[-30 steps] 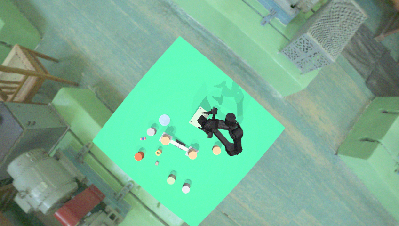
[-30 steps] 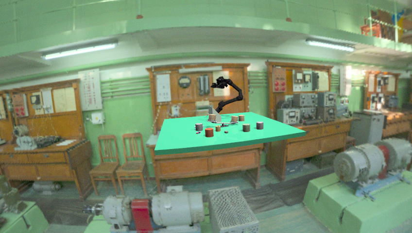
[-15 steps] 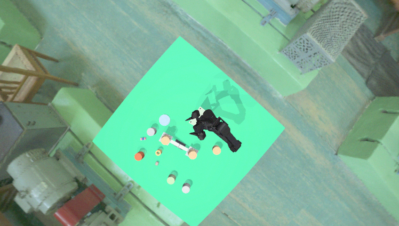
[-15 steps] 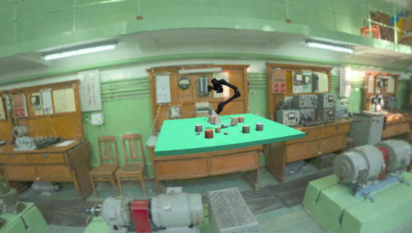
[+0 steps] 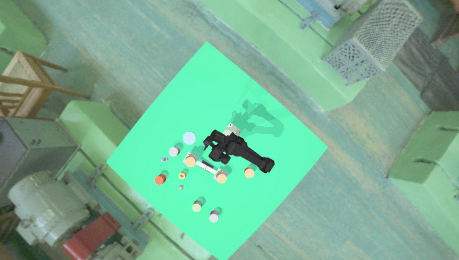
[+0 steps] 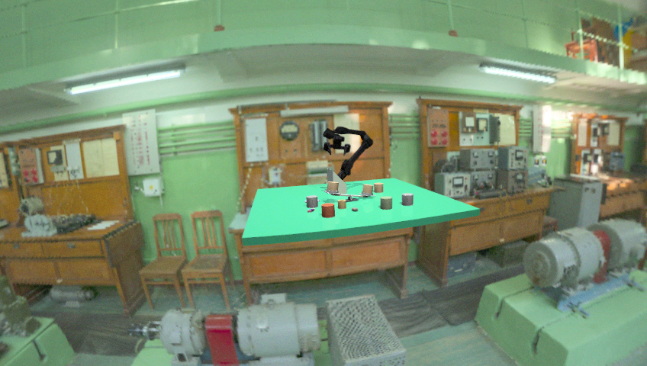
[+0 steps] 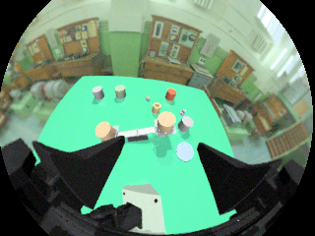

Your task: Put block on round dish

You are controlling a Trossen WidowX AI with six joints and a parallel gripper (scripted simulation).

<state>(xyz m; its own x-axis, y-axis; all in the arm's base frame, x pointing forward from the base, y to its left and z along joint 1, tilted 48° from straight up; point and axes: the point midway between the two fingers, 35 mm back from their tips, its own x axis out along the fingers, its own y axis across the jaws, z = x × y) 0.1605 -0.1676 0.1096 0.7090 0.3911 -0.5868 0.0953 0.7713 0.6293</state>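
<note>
Right now the grey block is 26 cm below my gripper tip, 17 cm to the left of it and 11 cm ahead of it. From my gripper tip the other things lie so: pale blue round dish (30 cm below, 20 cm to the right, 5 cm ahead); yellow ring (30 cm ahead, 27 cm below, 5 cm to the right); orange cylinder (43 cm ahead, 26 cm below, 17 cm to the right).
</note>
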